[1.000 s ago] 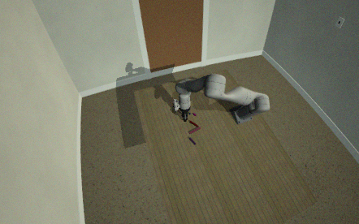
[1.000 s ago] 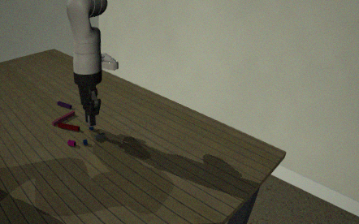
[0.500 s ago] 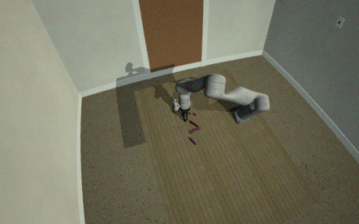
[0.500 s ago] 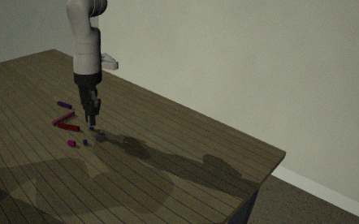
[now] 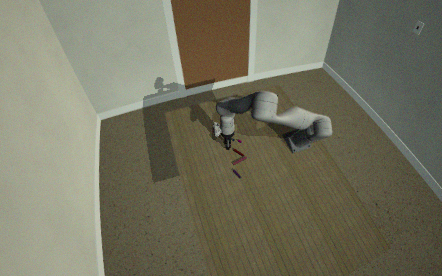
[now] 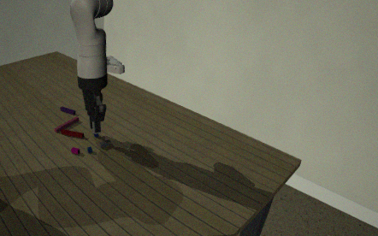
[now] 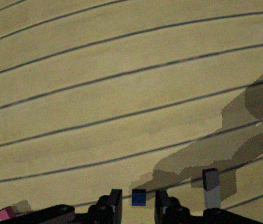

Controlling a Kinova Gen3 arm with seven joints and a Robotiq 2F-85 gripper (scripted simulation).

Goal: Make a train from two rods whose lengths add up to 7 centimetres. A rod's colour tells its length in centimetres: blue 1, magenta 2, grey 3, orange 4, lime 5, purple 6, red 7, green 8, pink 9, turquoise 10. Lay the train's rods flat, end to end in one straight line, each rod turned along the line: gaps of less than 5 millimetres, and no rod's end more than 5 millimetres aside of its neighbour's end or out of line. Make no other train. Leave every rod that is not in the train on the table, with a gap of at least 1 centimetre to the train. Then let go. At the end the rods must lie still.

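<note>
The grey rod is 20 mm behind my hand, 50 mm to the right of it and 30 mm below it. The rest, counted from my hand: red rod: 40 mm behind, 60 mm to the left, 30 mm below; then pink rod: 20 mm behind, 110 mm to the left, 30 mm below; then magenta rod: 90 mm behind, 20 mm to the right, 30 mm below.
</note>
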